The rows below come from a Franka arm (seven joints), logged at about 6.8 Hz.
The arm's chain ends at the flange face. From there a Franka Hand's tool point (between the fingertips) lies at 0.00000 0.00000 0.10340 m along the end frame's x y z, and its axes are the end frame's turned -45 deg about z.
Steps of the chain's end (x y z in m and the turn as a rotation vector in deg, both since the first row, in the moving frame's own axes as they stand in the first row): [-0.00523 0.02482 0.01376 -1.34 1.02 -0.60]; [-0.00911 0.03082 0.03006 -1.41 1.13 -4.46]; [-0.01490 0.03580 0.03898 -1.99 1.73 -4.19]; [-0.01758 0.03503 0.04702 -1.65 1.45 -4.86]
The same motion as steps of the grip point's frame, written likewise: [-0.02164 0.01687 0.01372 -1.67 -0.23 -0.60]; [-0.02847 0.01860 0.03001 -1.80 -0.20 -4.46]; [-0.03601 0.01953 0.03887 -2.63 -0.18 -4.19]; [-0.03729 0.01630 0.04694 -2.19 -0.14 -4.86]
